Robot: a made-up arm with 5 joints.
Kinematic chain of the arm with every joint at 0, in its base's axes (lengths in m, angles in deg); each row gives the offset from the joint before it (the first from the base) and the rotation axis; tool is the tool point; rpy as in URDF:
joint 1: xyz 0.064 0 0.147 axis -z
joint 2: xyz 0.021 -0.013 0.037 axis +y
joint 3: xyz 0.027 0 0.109 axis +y
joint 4: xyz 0.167 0 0.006 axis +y
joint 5: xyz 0.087 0.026 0 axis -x
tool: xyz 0 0 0 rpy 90 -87.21 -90
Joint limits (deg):
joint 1: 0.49..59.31
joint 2: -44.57..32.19
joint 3: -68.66..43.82
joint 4: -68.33..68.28
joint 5: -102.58..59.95
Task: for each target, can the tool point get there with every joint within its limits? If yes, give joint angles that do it. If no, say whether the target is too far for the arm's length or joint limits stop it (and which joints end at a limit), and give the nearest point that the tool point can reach.
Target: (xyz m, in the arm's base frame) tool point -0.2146 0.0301 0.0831
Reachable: no: joint limits stop it (at a limit: joint 1, joint 2, joint 3, joint 4) | nearest point 0.1147 -0.0600 0.0505 | short by 0.343 m
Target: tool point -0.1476 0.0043 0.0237
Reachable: no: joint limits stop it (at a limit: joint 1, joint 2, joint 3, joint 4) | nearest point 0.1147 -0.0600 0.0505 | short by 0.271 m
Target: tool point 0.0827 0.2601 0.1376
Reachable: no: joint limits stop it (at a limit: joint 1, joint 2, joint 3, joint 4) | nearest point 0.1416 0.0123 0.0505 | short by 0.269 m
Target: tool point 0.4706 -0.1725 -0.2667
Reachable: no: too far | nearest point 0.2845 -0.0935 0.0480 | short by 0.374 m
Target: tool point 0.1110 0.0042 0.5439
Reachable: yes | joints 10.92 -20.75 -52.38 -20.13 -26.52
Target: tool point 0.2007 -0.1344 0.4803
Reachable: yes | joints 48.40 -15.81 -25.38 -11.91 23.08
